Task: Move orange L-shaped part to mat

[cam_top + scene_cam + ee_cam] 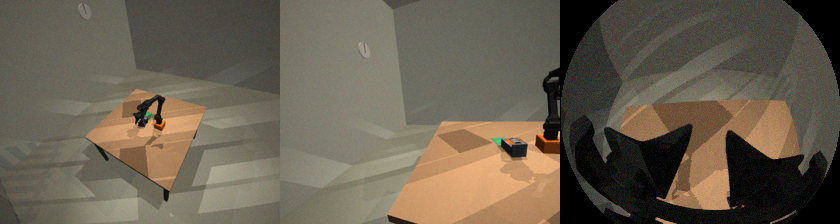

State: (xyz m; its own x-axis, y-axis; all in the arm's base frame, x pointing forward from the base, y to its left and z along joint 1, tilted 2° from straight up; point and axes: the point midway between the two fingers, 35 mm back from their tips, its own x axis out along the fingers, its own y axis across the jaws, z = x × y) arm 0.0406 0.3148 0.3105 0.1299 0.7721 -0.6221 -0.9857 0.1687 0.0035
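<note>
Now: the orange L-shaped part 310 mm below my gripper tip, 290 mm to the right of it and 180 mm ahead of it. From my gripper tip the other things lie so: green mat: 440 mm to the right, 380 mm below, 220 mm ahead.
</note>
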